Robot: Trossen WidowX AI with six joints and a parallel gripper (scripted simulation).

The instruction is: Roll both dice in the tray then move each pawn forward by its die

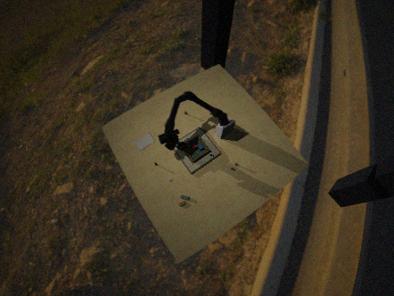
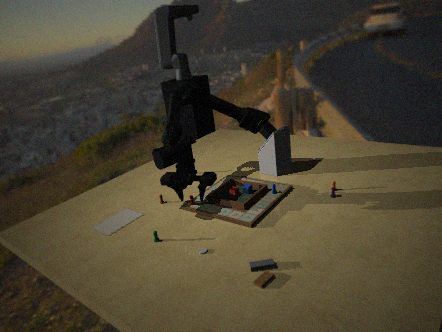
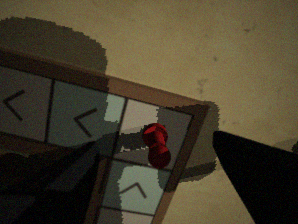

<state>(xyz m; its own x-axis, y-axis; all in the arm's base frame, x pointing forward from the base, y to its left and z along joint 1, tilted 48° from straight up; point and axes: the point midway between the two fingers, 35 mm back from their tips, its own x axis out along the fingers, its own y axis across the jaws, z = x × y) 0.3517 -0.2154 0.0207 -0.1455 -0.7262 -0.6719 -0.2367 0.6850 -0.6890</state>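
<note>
Right now my gripper tip is right at the red pawn. The rest, counted from my gripper tip: blue die (140 mm behind, 150 mm to the left); then tray (100 mm behind, 120 mm to the left, 20 mm below); then red die (100 mm behind, 110 mm to the left).
</note>
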